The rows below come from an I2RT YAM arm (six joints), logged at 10 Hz.
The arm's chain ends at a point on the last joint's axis. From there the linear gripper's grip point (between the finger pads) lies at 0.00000 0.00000 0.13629 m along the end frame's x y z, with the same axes.
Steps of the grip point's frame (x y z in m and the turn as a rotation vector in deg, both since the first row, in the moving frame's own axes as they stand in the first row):
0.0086, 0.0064, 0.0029, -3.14, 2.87, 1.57
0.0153, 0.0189, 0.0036, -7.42, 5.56, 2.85
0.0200, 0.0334, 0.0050, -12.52, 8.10, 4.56
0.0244, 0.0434, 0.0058, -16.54, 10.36, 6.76
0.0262, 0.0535, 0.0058, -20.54, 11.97, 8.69
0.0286, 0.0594, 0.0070, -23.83, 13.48, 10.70
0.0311, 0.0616, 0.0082, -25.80, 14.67, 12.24
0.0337, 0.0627, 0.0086, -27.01, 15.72, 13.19
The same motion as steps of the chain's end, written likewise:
0.0019, -0.0012, 0.0033, -3.14, 2.87, 1.57
0.0026, 0.0010, 0.0054, -7.42, 5.56, 2.85
0.0021, 0.0032, 0.0096, -12.52, 8.10, 4.56
0.0026, 0.0035, 0.0136, -16.54, 10.36, 6.76
0.0023, 0.0041, 0.0173, -20.54, 11.97, 8.69
0.0031, 0.0022, 0.0222, -23.83, 13.48, 10.70
0.0044, -0.0002, 0.0260, -25.80, 14.67, 12.24
0.0056, -0.0020, 0.0283, -27.01, 15.72, 13.19

